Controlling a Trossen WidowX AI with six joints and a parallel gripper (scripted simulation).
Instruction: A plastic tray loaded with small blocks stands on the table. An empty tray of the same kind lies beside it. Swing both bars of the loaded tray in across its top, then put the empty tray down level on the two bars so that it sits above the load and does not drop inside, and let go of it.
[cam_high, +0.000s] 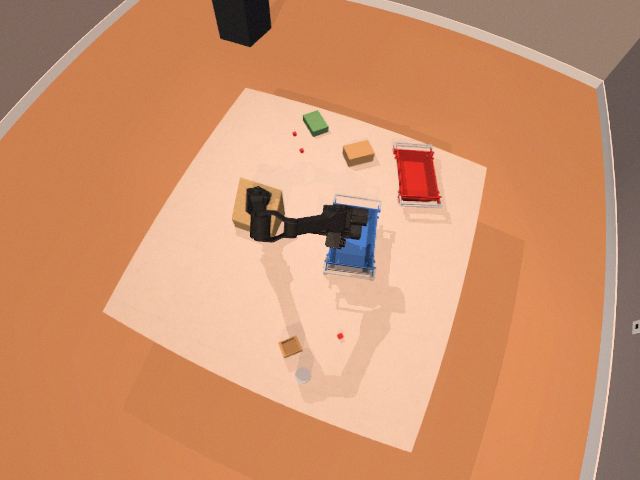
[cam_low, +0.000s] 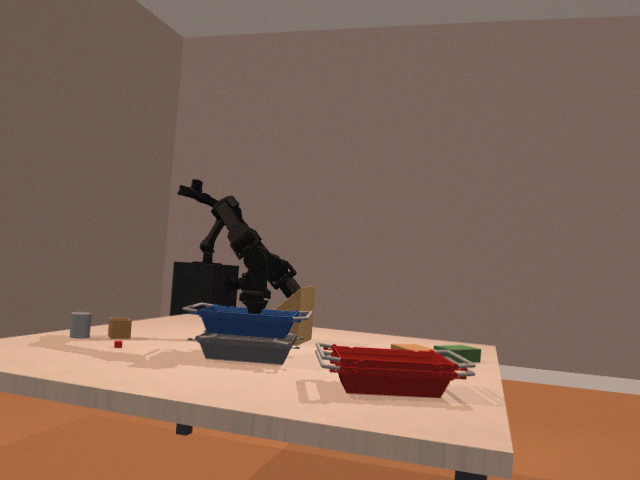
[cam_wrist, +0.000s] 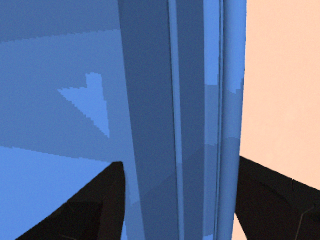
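The blue tray is 70 mm ahead of my gripper tip, 20 mm to the left of it and 30 mm above it. The rest, counted from my gripper tip: orange block (100 mm behind, 440 mm to the left, 50 mm below); brown box (50 mm ahead, 430 mm to the right, 60 mm below); red cube (190 mm ahead, 310 mm to the right, 70 mm below).
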